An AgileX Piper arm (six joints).
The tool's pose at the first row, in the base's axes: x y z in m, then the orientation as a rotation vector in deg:
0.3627, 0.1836, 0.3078, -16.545, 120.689, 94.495
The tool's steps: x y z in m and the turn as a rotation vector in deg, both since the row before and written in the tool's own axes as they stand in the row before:
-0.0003, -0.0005, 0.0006, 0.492, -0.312, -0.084
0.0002, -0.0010, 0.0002, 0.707, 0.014, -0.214
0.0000, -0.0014, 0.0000, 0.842, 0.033, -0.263
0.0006, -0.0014, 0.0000, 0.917, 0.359, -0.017
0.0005, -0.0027, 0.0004, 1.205, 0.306, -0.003
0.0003, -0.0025, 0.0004, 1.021, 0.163, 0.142
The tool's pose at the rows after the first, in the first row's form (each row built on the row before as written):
0.3633, 0.1840, 0.3074, -16.199, 120.796, 93.848
0.3636, 0.1839, 0.3064, -16.201, 121.242, 92.952
0.3642, 0.1835, 0.3052, -16.225, 121.774, 91.880
0.3643, 0.1831, 0.3037, -16.253, 122.714, 90.918
0.3651, 0.1827, 0.3011, -16.127, 123.823, 89.625
0.3660, 0.1823, 0.2987, -15.788, 124.748, 88.582

